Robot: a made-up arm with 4 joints.
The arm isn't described. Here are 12 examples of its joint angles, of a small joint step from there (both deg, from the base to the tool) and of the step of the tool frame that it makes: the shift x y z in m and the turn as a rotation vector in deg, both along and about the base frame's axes.
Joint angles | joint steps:
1: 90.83 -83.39 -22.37 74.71 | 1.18 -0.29 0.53 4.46
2: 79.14 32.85 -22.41 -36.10 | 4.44 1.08 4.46 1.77
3: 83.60 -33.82 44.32 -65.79 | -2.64 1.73 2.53 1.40
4: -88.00 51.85 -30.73 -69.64 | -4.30 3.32 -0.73 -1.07
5: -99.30 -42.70 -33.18 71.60 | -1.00 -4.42 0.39 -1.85
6: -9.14 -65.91 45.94 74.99 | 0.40 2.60 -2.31 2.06
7: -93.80 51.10 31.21 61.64 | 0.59 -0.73 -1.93 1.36
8: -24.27 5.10 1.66 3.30 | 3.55 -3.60 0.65 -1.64
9: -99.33 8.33 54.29 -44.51 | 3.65 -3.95 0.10 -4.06
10: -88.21 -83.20 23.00 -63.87 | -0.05 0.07 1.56 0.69
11: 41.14 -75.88 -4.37 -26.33 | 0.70 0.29 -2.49 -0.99
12: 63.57 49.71 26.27 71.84 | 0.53 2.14 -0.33 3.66
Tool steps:
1: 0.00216 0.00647 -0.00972 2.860 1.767 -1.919
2: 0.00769 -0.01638 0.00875 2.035 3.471 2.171
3: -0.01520 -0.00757 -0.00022 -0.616 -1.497 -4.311
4: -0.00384 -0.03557 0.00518 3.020 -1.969 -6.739
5: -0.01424 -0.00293 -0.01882 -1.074 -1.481 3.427
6: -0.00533 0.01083 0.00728 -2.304 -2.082 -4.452
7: -0.00037 0.00394 -0.00046 0.327 2.883 0.433
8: -0.02528 -0.02607 0.00999 2.692 1.685 6.141
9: -0.02212 -0.00617 -0.01052 -2.101 0.343 9.877
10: 0.00345 -0.00234 -0.00173 0.601 -0.490 1.010
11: -0.00024 0.00140 0.00800 -1.154 -1.679 0.304
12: -0.00024 0.00069 -0.01262 -2.284 -3.699 2.311
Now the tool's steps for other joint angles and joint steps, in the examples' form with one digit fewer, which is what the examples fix.
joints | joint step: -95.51 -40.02 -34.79 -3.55 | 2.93 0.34 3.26 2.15
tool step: -0.0234 -0.0107 -0.0017 -1.28 -0.02 4.07
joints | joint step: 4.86 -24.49 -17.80 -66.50 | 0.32 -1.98 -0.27 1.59
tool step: -0.0043 -0.0105 0.0034 0.62 -1.43 2.45
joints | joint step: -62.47 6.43 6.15 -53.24 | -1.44 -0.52 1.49 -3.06
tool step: -0.0021 -0.0055 -0.0055 3.54 -2.34 0.73
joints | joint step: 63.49 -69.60 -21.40 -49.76 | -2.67 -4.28 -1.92 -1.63
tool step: -0.0013 -0.0180 -0.0083 2.07 -0.12 -0.27
